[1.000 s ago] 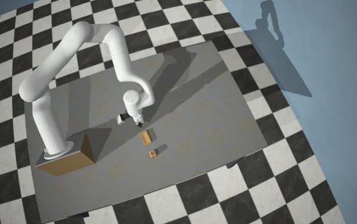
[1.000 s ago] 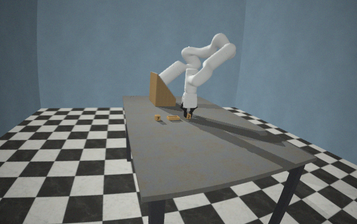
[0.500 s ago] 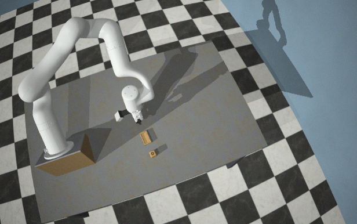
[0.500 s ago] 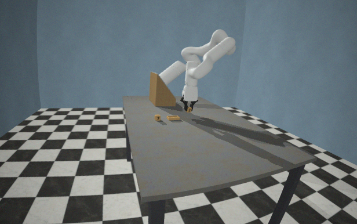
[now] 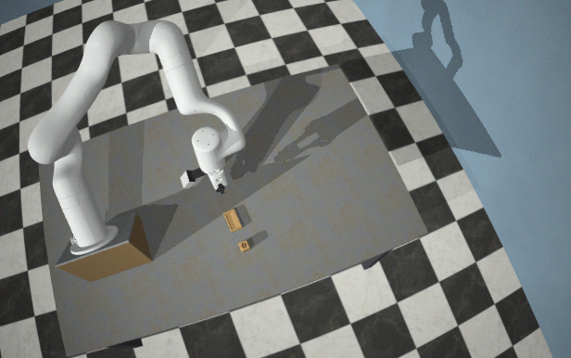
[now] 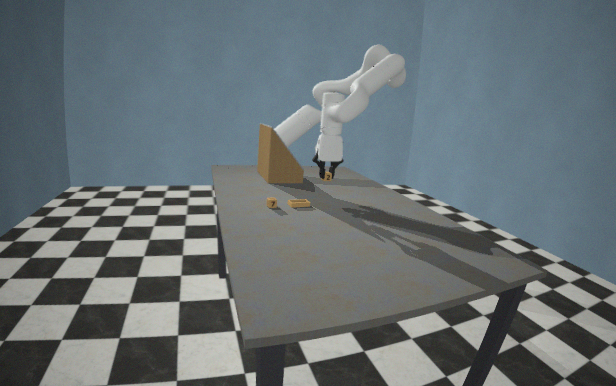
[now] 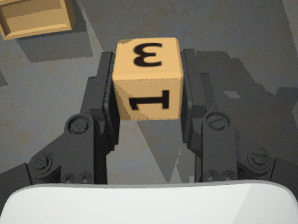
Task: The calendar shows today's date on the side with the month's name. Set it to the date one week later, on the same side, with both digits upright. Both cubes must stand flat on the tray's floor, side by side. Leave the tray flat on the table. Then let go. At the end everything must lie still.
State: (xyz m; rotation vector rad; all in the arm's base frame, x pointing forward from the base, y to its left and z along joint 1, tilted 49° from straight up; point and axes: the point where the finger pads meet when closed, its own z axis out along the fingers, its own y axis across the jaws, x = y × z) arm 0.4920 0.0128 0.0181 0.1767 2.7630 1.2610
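Now: hand 12 cm above the tray, 11 cm to the left of it and 1 cm past it.
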